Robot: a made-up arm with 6 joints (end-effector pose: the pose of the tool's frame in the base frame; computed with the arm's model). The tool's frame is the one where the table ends.
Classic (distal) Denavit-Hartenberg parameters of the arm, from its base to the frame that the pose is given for. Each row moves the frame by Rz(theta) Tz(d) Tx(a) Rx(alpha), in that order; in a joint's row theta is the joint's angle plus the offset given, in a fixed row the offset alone. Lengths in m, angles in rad.
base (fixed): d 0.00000, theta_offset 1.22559, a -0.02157, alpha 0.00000
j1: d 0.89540, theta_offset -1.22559, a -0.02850, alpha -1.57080
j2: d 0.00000, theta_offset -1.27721, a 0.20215, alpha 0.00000
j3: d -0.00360, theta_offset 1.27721, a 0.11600, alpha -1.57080
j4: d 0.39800, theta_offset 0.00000, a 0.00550, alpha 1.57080
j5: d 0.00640, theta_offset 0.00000, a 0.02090, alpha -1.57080
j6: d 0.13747, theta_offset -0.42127, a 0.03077, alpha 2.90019
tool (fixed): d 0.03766, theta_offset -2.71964, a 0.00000, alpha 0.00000
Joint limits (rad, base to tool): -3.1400..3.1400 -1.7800..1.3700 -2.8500..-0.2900 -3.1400..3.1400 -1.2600..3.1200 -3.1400..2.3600
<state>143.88 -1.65 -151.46 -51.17 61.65 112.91</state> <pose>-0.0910 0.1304 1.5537 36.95 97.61 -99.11</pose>
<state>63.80 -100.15 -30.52 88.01 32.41 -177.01</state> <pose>-0.0200 0.0634 1.3089 127.26 -63.29 51.67</pose>
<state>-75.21 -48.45 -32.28 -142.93 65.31 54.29</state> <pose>0.0480 -0.3921 1.1550 -88.28 -144.19 -54.75</pose>
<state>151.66 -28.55 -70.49 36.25 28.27 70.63</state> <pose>-0.3684 0.1878 1.2827 -25.57 61.25 -64.35</pose>
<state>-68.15 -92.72 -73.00 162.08 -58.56 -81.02</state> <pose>-0.1232 0.0952 1.3871 -90.25 34.45 33.47</pose>
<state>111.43 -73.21 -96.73 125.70 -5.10 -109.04</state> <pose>0.1010 -0.2330 1.5214 134.14 108.17 -31.00</pose>
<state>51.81 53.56 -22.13 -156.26 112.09 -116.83</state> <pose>0.1206 0.0535 0.5659 103.40 15.94 -130.15</pose>
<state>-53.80 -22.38 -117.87 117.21 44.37 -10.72</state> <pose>0.0911 -0.1313 1.5826 -158.67 -18.89 71.19</pose>
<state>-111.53 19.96 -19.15 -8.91 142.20 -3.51</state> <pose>-0.0375 -0.1258 0.7118 40.95 -154.41 65.04</pose>
